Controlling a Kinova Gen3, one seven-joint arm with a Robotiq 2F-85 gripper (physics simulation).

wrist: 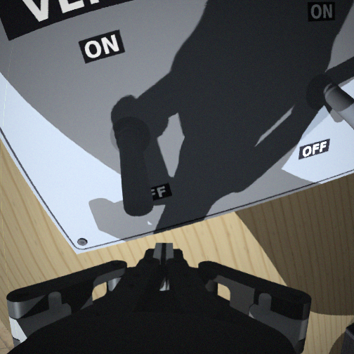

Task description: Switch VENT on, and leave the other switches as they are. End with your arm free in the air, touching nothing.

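Note:
The VENT switch point(136, 170) is a dark lever in shadow on the panel, left of the middle of the wrist view. Its round end points down toward the OFF label point(161, 192) and partly covers it. The ON label point(101, 46) is above its pivot, and part of the VENT nameplate point(60, 12) shows at the top left. My gripper point(163, 254) is shut and empty. Its fingertips show below the lever's end and the panel's lower edge in the view, with a gap between them and the lever.
A second lever point(342, 102) shows at the right edge, between its own ON label point(321, 11) and OFF label point(314, 149). The white panel point(55, 195) has a screw point(82, 242) at its lower left corner and lies on a wooden surface point(30, 220). The arm's shadow crosses the panel.

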